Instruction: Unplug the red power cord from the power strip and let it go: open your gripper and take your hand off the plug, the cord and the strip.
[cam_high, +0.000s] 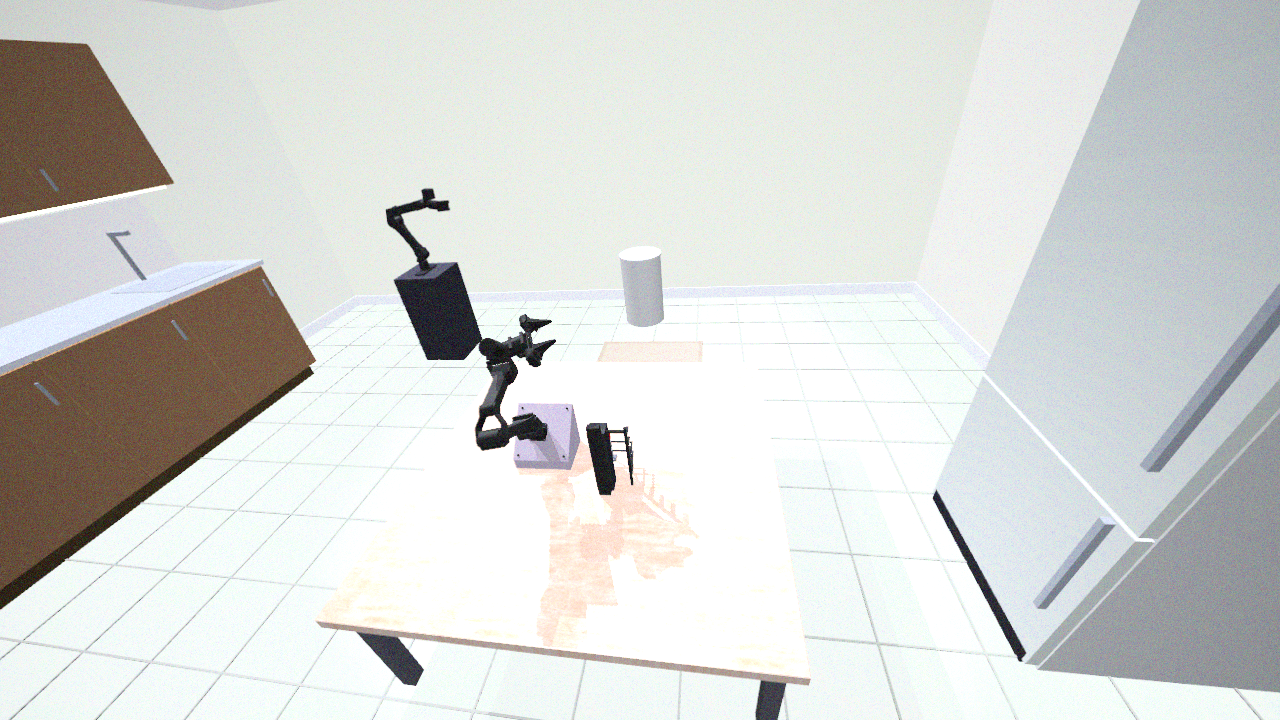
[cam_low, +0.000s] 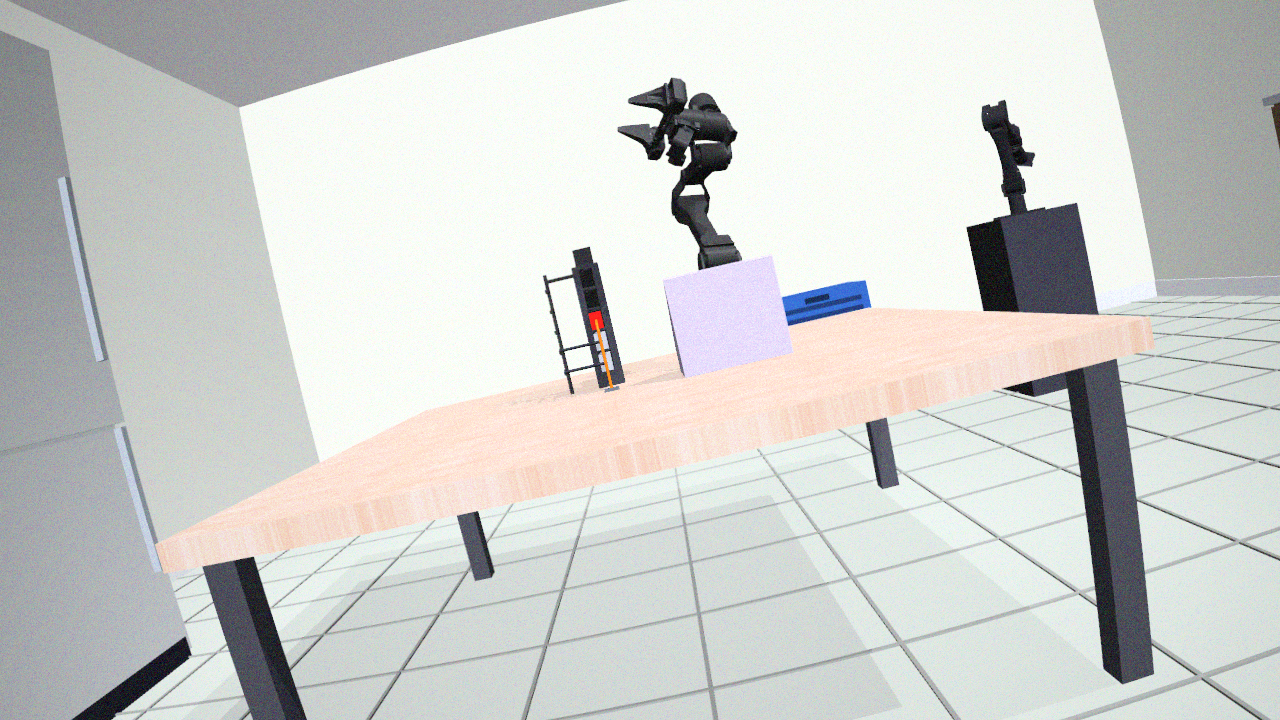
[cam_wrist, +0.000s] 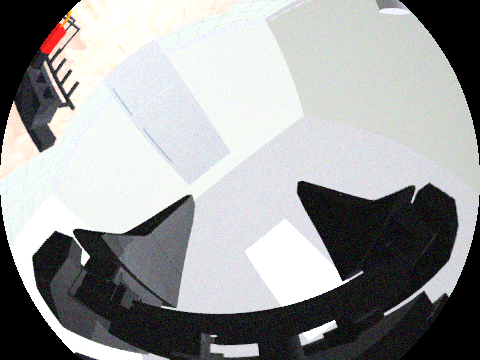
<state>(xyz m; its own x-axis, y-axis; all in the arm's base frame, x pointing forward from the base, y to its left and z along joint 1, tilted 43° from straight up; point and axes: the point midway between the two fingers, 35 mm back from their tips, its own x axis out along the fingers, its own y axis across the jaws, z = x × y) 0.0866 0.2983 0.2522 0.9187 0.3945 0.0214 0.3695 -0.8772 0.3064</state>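
My gripper tip is now 150 mm short of the red plug, 120 mm to the left of it and 360 mm above it.
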